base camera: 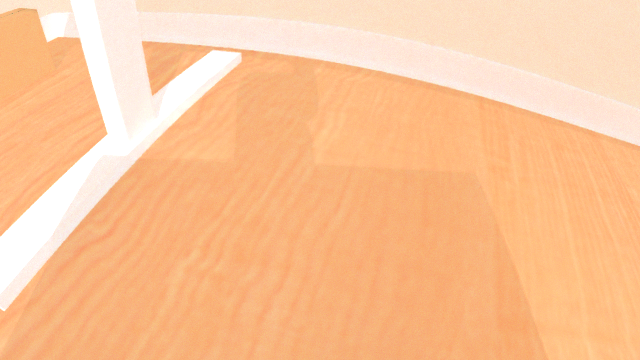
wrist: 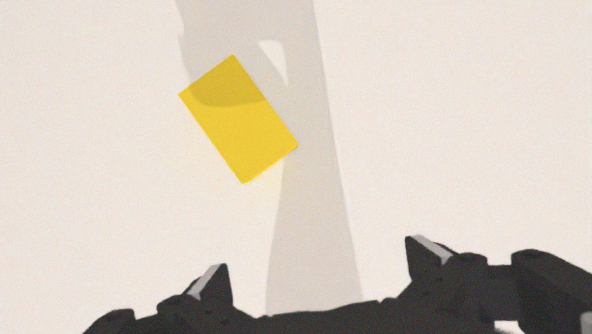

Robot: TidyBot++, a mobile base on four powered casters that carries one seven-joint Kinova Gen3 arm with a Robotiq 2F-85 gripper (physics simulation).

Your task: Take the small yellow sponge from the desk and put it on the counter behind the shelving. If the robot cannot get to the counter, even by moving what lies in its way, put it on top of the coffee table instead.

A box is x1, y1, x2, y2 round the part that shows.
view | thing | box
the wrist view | my gripper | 82, 234, 591, 333
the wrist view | small yellow sponge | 178, 54, 297, 183
